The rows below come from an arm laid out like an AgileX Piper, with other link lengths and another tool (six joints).
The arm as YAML. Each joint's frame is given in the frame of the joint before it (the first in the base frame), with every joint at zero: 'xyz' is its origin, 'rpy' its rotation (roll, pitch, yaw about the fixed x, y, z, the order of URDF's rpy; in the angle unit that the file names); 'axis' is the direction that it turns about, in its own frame. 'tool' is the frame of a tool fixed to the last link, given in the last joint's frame.
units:
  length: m
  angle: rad
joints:
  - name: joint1
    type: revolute
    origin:
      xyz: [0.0, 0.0, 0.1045]
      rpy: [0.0, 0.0, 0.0]
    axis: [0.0, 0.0, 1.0]
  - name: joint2
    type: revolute
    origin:
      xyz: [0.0, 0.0, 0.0]
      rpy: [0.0, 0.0, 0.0]
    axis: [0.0, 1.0, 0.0]
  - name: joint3
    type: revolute
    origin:
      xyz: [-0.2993, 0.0, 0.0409]
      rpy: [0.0, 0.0, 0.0]
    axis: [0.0, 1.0, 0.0]
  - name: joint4
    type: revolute
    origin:
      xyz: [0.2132, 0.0, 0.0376]
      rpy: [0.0, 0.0, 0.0]
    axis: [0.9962, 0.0, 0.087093]
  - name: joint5
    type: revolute
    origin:
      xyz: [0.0, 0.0, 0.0]
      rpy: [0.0, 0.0, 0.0]
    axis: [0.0, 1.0, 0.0]
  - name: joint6
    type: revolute
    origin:
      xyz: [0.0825, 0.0, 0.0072]
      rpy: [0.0, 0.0, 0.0]
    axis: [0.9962, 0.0, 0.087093]
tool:
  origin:
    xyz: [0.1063, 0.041, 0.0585]
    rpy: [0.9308, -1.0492, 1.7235]
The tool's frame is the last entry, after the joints.
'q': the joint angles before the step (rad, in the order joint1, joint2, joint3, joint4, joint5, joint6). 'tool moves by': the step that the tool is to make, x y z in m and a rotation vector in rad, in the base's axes. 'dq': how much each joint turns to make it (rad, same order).
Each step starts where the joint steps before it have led.
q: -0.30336, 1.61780, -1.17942, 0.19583, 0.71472, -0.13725
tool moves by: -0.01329, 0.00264, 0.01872, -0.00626, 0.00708, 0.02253
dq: -0.01324, -0.05110, -0.03176, -0.00382, 0.09213, -0.02047
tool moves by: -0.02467, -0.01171, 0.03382, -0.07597, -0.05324, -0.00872
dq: -0.04507, -0.11069, -0.00400, -0.04451, 0.04269, -0.02341
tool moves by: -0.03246, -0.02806, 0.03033, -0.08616, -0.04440, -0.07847
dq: -0.09420, -0.11128, -0.00219, -0.05837, 0.03932, -0.00659
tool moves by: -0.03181, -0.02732, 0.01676, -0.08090, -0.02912, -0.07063
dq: -0.12504, -0.08486, 0.02146, -0.01270, 0.00245, -0.06926
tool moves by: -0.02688, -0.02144, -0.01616, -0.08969, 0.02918, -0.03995
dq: -0.10526, -0.05403, 0.10930, -0.02855, -0.08064, -0.09305
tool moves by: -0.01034, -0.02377, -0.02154, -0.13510, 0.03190, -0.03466
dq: -0.03165, -0.00635, 0.11894, -0.14412, -0.17484, 0.02746
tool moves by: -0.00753, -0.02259, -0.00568, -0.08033, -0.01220, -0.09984
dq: 0.00385, 0.00000, 0.06573, -0.23997, -0.10140, 0.24689
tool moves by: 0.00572, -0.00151, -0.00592, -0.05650, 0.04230, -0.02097
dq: 0.09306, 0.02049, 0.01206, -0.25523, 0.02634, 0.24793
